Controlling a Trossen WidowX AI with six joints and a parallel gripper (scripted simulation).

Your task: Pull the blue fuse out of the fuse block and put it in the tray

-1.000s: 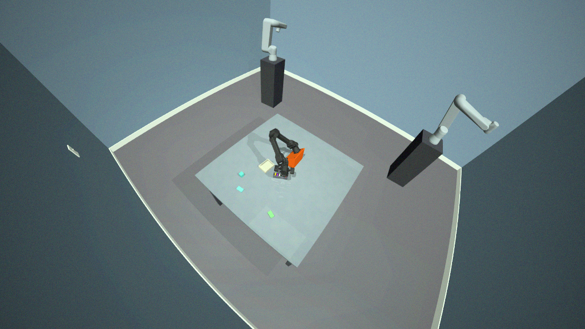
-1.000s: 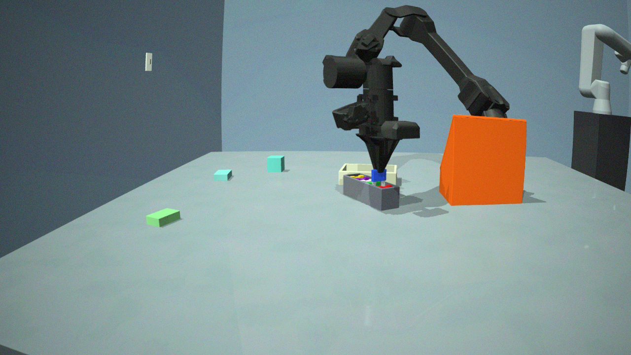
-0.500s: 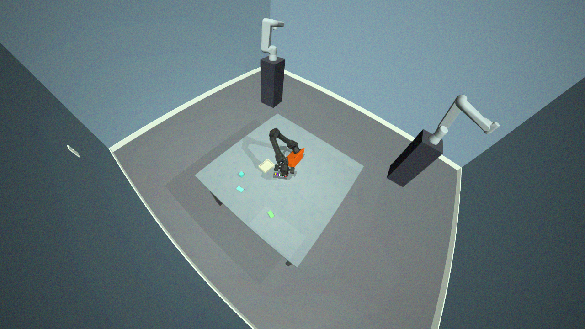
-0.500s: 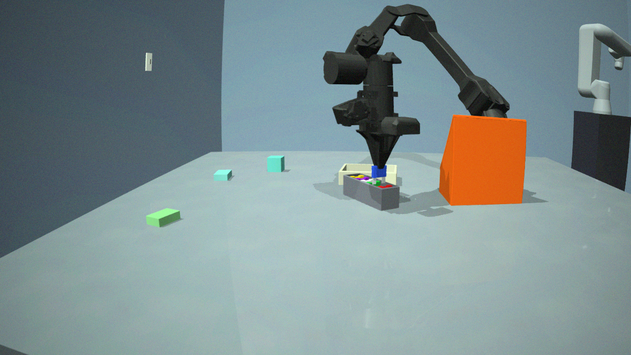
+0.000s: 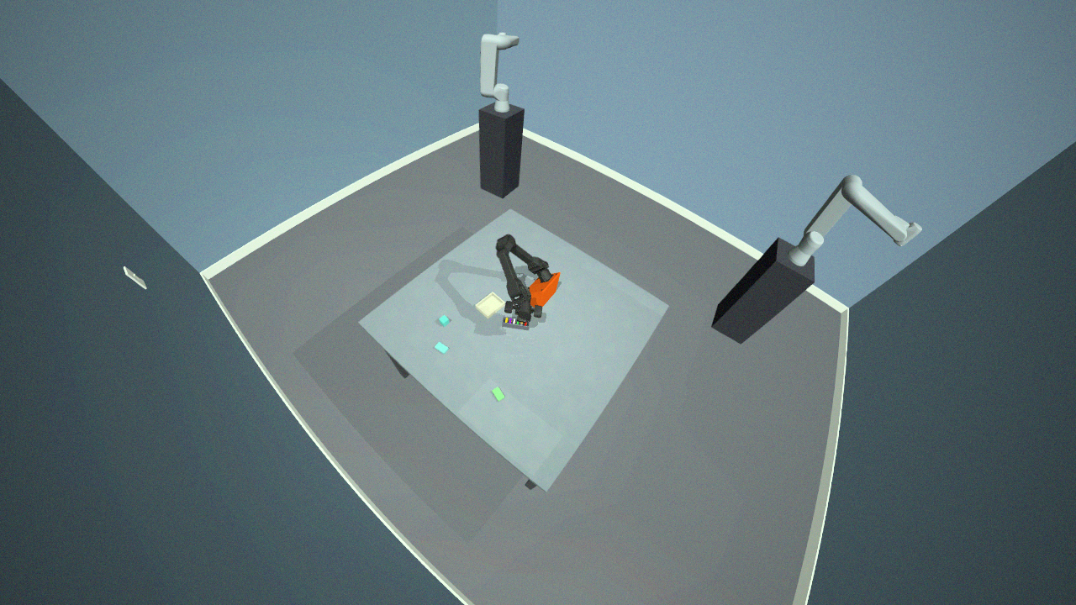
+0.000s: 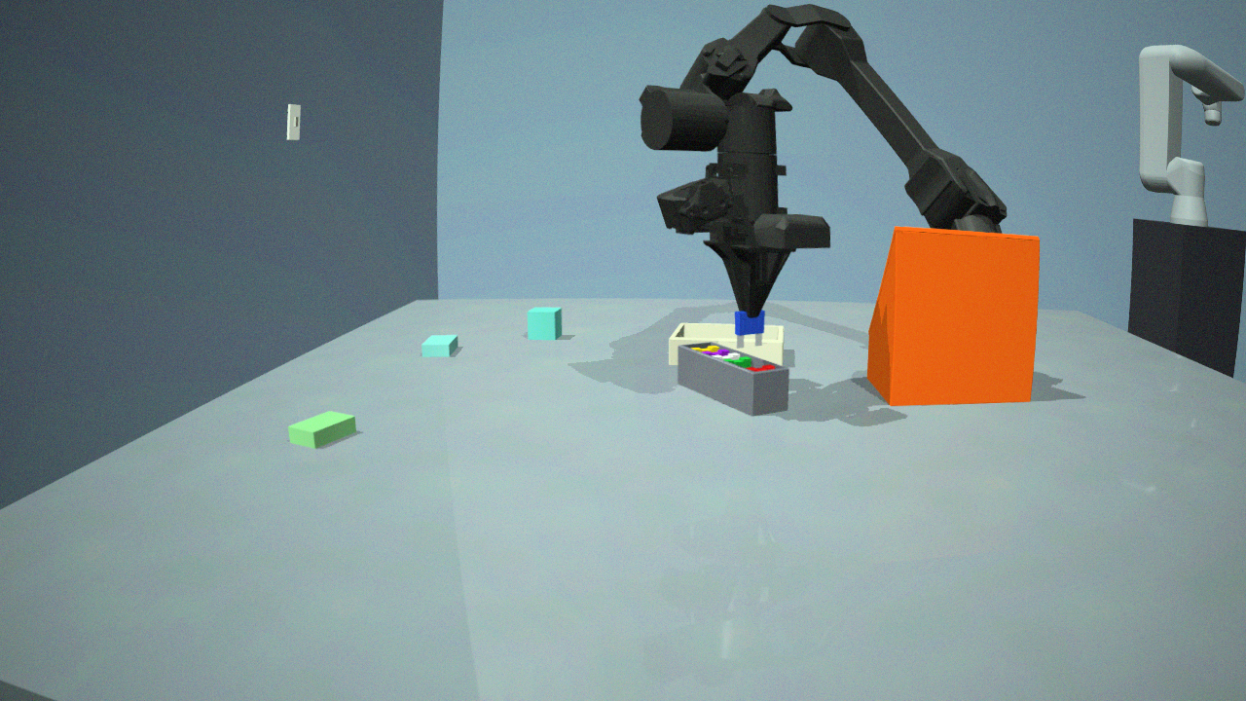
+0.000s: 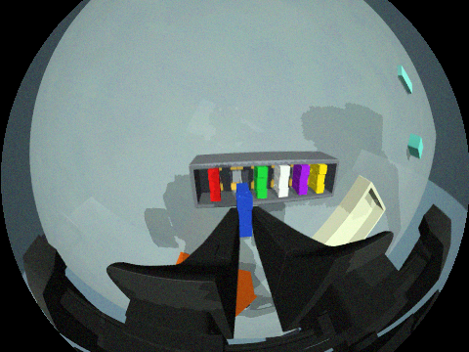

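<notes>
Right now my gripper tip is 21 cm to the left of the cream tray and 8 cm above it. Also, from my gripper tip: red fuse (6 cm below, 2 cm to the left, 1 cm behind); then green flat block (39 cm ahead, 12 cm to the left, 8 cm below); then blue fuse (1 cm below).
</notes>
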